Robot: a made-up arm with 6 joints.
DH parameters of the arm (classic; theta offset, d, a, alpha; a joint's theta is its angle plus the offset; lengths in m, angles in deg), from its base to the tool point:
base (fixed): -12.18 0 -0.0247 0
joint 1: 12.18 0.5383 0.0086 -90
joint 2: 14.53 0 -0.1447 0
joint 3: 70.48 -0.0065 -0.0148 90
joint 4: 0 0.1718 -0.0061 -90
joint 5: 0 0.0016 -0.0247 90
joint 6: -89.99 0.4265 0.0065 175
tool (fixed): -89.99 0.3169 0 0
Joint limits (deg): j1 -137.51..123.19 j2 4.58..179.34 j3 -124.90..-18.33 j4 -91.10..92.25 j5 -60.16..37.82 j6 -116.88..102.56
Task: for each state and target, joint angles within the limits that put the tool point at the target. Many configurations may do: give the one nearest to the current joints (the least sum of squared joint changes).
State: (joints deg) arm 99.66 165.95 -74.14 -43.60 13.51 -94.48
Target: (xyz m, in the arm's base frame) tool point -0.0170 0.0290 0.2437
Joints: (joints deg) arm 81.83 179.34 -61.50 -59.59 28.30 -72.90
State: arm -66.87 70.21 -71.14 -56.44 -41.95 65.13
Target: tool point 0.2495 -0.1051 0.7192
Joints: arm -35.92 87.16 -71.55 -62.67 -39.92 64.05
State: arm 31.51 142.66 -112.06 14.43 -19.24 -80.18
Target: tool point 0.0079 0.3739 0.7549
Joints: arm 82.80 124.03 -124.90 5.04 -20.01 -80.69
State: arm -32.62 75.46 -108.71 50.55 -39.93 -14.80
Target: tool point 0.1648 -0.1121 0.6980
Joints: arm 5.39 70.01 -61.69 84.36 -60.16 -7.59
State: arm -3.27 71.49 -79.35 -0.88 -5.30 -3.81
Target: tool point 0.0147 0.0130 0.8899
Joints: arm 0.32 31.90 -66.30 -9.66 -20.50 -6.36
